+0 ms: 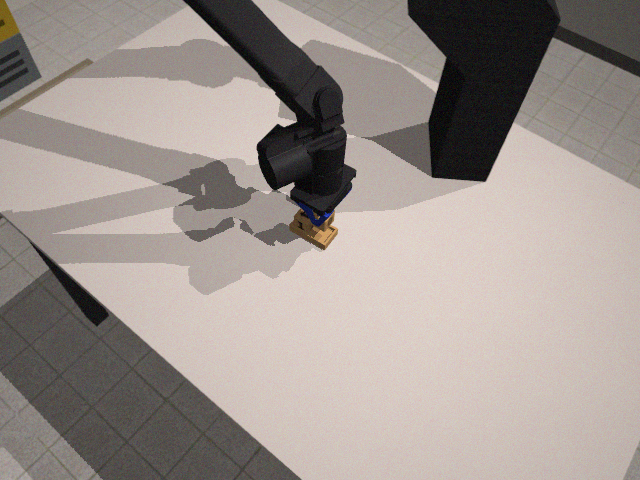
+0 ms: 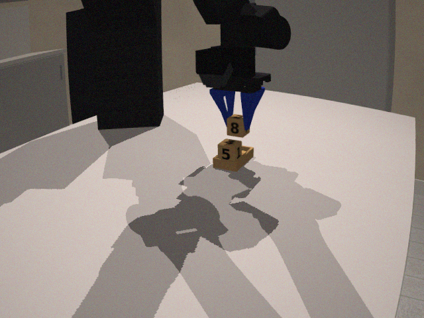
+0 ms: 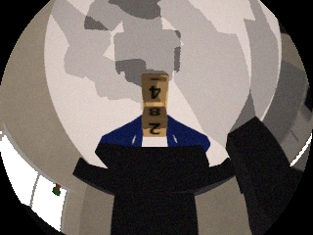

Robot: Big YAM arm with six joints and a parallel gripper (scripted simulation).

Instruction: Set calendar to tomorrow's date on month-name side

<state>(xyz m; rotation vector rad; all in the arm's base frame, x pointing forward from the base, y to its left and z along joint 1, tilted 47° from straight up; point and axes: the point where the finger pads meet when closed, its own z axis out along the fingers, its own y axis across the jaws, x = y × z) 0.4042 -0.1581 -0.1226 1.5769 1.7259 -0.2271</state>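
The wooden digit cube lies right at my hand. Also, from my hand: wooden tray (6 cm below, 1 cm to the right).
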